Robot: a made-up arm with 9 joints.
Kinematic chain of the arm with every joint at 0, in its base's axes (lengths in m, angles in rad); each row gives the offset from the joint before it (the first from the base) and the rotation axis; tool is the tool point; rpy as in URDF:
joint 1: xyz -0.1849 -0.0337 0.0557 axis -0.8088 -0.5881 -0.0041
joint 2: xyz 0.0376 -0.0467 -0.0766 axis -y
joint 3: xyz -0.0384 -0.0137 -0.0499 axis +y
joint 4: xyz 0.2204 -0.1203 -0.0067 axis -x
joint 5: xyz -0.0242 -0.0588 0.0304 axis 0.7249 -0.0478 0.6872
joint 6: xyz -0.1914 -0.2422 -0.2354 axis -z
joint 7: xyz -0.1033 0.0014 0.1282 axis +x
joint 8: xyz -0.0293 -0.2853 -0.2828 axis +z
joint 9: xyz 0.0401 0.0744 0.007 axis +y
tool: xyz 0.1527 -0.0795 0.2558 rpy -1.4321 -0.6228 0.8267
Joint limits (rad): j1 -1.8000..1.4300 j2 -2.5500..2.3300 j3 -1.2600..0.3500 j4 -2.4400..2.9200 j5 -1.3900..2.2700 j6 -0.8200..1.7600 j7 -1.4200..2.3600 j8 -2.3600..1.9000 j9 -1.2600..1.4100
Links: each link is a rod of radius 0.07 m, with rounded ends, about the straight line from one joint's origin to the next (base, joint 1, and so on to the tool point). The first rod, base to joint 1, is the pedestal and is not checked.
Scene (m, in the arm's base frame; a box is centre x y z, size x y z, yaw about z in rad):
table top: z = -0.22
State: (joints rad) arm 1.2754 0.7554 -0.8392 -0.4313 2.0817 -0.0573 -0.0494 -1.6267 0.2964
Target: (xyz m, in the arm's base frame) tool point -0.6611 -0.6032 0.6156
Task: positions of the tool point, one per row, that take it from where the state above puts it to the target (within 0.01 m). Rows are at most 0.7 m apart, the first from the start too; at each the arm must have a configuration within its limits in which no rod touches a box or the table.
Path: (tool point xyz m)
1: -0.1676 0.5110 0.7006
2: -0.5298 0.0023 0.8817
3: -0.6611 -0.6032 0.6156

